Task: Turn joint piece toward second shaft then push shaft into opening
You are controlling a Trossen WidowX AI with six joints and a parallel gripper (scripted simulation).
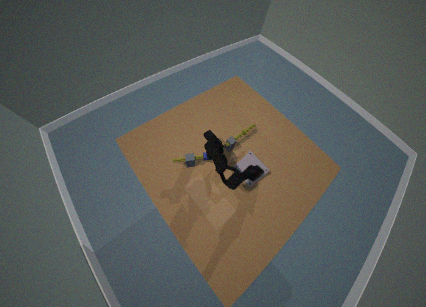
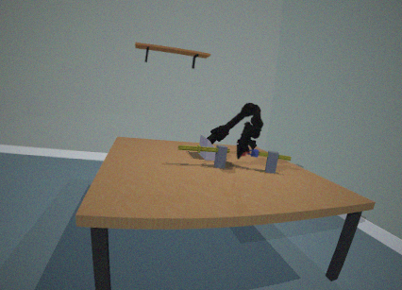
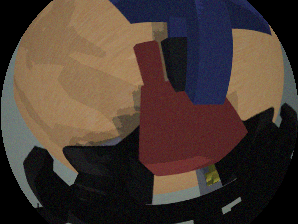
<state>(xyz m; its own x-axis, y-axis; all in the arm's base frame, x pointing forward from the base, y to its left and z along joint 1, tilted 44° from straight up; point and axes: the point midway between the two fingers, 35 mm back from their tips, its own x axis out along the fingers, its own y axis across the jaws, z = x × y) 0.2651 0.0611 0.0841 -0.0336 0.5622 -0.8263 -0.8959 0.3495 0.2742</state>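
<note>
Right now the red joint piece is 1 cm ahead of my gripper tip, 2 cm to the left of it and 4 cm above it.
</note>
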